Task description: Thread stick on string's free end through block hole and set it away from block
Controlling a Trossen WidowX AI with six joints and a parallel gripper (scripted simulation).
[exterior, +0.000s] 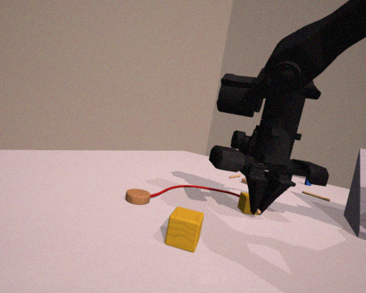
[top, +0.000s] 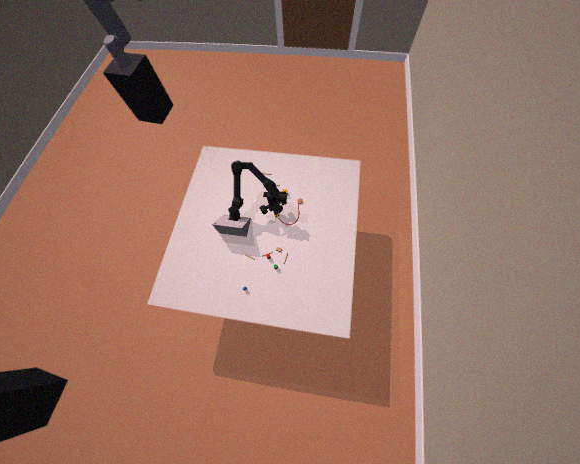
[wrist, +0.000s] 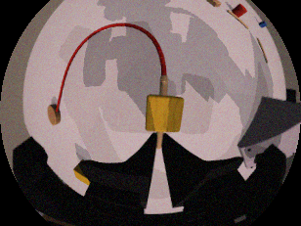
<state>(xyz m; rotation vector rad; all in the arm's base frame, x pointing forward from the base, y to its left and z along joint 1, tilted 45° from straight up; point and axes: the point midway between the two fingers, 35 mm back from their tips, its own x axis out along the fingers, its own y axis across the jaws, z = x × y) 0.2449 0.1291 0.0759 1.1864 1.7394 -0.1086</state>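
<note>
Now: gripper tip 160 mm to the right of the yellow block, 30 mm short of it and 10 mm below it. From my gripper tip the other things lie so: thin wooden stick: 30 mm to the right, 30 mm ahead, 10 mm above; then short wooden piece: 270 mm to the right, 100 mm ahead; then round wooden button: 160 mm ahead, 120 mm to the left.
</note>
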